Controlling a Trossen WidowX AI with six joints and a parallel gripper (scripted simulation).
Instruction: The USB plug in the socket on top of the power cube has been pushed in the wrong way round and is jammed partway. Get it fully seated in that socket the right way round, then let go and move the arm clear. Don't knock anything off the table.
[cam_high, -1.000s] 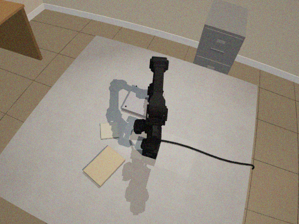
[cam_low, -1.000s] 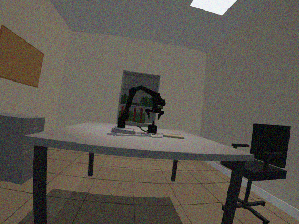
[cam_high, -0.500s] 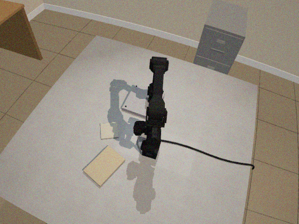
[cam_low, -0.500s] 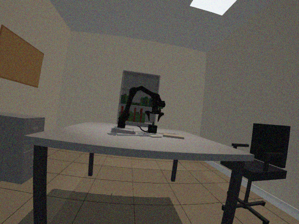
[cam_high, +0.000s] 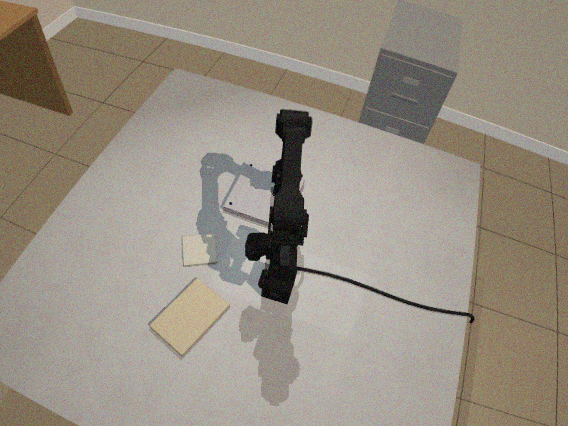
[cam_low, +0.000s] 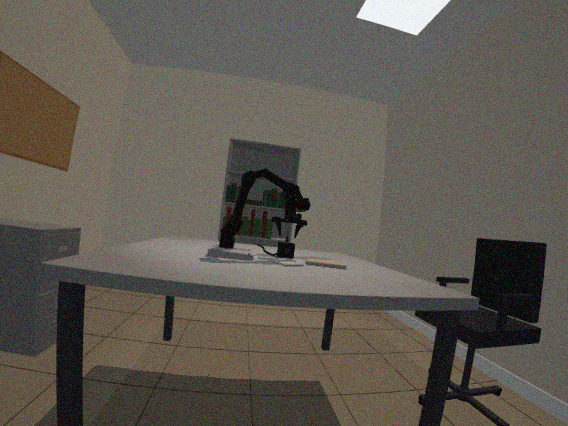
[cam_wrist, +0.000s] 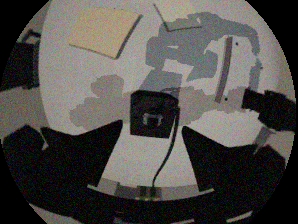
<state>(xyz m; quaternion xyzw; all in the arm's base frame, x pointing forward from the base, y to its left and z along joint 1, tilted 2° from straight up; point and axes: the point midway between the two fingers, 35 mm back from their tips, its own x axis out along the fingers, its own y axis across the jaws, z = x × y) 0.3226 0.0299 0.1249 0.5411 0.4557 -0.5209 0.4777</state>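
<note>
Now: gripper tip 2 cm above the USB plug. Round my gripper tip: pad: 13 cm ahead, 21 cm to the right, 10 cm below.
</note>
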